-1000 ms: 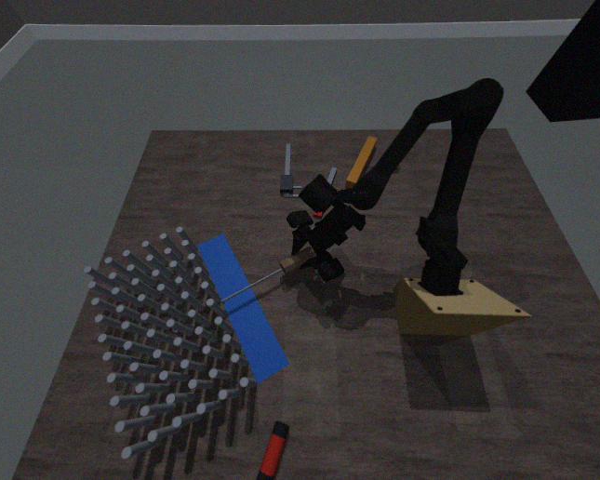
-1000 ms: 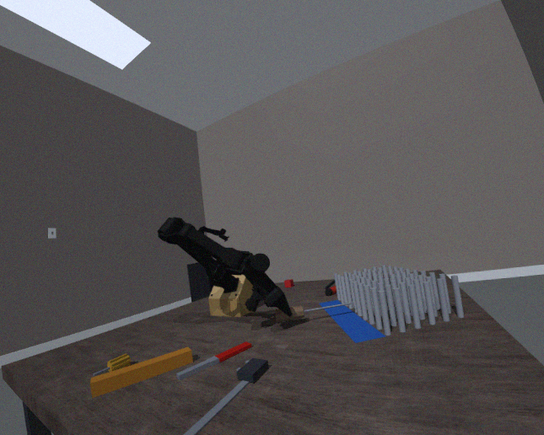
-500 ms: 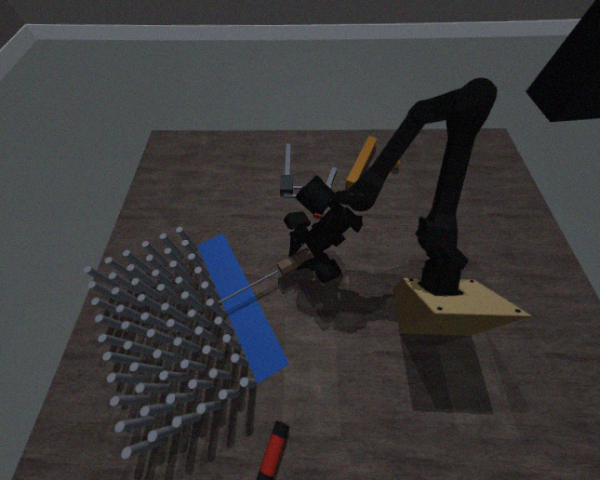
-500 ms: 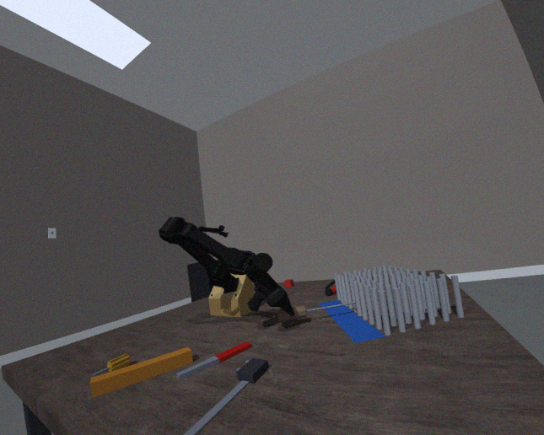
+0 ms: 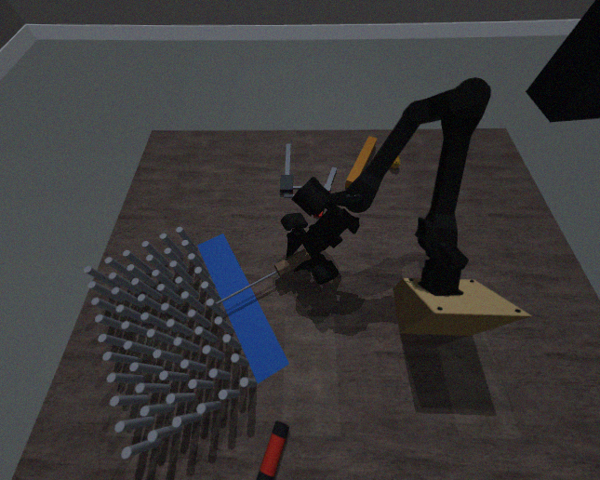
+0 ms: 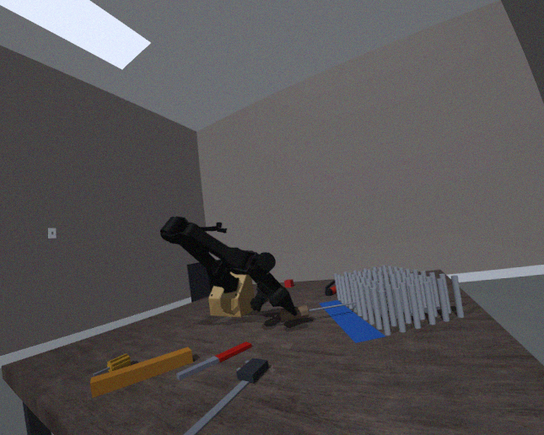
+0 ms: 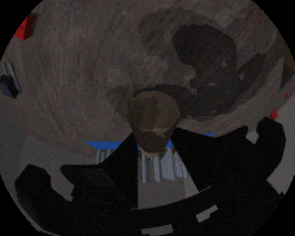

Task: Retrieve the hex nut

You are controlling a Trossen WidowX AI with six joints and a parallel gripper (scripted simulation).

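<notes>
The blue taped strip lies 140 mm ahead of my gripper tip, 70 mm to the left of it and 30 mm below it. Round my gripper tip: yellow tool (370 mm behind, 360 mm to the right, 20 mm below); orange block (360 mm to the right, 260 mm behind, 20 mm below); hook tool (90 mm ahead, 40 mm to the left).
</notes>
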